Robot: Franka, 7 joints.
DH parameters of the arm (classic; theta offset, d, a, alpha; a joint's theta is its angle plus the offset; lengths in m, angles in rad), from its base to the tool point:
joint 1: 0 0.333 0 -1.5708
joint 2: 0 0 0 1.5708
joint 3: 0 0.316 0.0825 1.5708
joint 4: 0 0 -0.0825 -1.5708
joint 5: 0 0.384 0 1.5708
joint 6: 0 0 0.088 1.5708
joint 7: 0 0.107 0 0
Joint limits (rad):
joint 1: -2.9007..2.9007
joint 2: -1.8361..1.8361
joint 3: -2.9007..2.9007
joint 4: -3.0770..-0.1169
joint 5: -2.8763..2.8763
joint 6: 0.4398..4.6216
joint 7: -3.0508..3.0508
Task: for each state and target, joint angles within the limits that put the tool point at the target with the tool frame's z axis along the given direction. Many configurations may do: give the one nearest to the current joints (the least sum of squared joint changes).
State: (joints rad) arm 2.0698 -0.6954 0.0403 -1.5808 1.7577 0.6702 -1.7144
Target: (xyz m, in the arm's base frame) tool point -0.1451 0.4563 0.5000 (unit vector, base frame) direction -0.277 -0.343 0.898
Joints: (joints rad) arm 1.7823 0.1228 -0.0848 -2.3131 2.4222 0.4878 -1.7144
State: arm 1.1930 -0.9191 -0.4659 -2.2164 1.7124 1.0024 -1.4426
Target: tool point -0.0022 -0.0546 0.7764 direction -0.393 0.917 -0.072
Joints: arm 0.4278 -1.5190 -0.3864 -2.3220 1.2276 1.2615 -1.4426
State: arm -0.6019 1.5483 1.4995 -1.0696 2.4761 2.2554 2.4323
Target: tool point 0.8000 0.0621 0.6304 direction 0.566 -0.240 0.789
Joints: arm -0.2648 1.1780 1.4668 -0.5465 2.4322 2.3032 2.4323
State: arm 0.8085 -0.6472 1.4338 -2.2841 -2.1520 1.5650 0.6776
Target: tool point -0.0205 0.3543 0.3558 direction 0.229 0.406 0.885
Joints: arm 0.4011 -0.8036 1.6318 -2.8519 -1.9086 1.2991 0.6776
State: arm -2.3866 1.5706 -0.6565 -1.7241 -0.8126 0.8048 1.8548
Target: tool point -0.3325 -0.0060 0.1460 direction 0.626 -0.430 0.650
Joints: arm -1.8251 1.8300 -0.9717 -2.0625 -0.4134 0.4398 1.8548
